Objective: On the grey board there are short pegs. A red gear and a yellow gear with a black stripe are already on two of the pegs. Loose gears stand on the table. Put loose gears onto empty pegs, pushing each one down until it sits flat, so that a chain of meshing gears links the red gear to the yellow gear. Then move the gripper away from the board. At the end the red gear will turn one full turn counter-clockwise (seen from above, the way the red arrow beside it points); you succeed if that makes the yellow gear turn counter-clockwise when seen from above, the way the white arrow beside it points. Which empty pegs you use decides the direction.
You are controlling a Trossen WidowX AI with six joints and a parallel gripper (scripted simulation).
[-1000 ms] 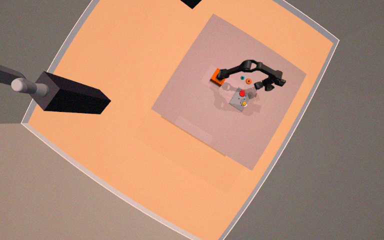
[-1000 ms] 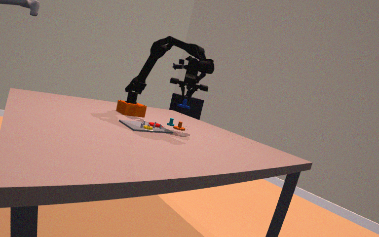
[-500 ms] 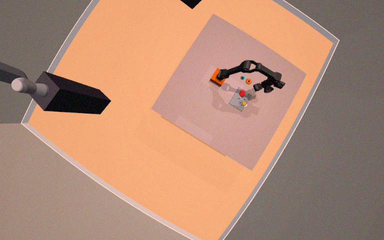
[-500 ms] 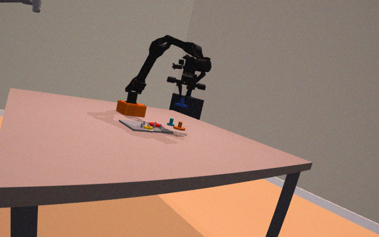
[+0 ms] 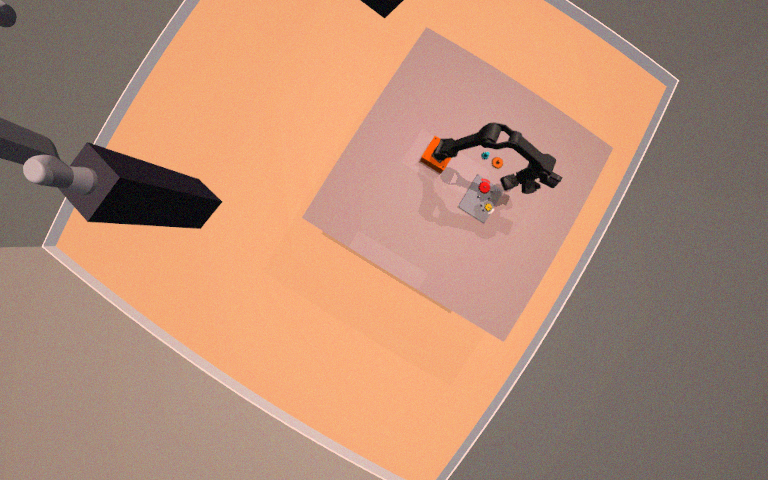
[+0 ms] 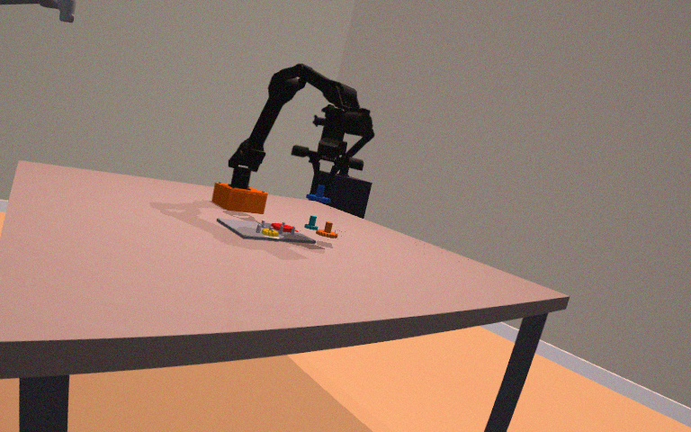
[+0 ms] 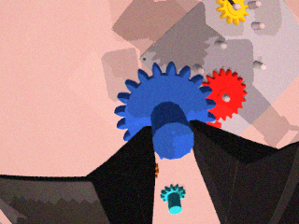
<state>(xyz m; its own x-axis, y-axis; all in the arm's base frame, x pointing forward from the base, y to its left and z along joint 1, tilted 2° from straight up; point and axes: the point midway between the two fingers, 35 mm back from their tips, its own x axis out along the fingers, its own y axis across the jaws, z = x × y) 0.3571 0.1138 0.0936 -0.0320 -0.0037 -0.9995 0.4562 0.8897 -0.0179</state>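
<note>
Right now the grey board is 130 mm below my gripper tip, 110 mm to the right of it and 30 mm behind it. Round my gripper tip: yellow gear: 120 mm to the right, 120 mm below, 20 mm ahead; then blue gear: 10 mm below; then red gear: 120 mm below, 60 mm to the right, 60 mm behind.
</note>
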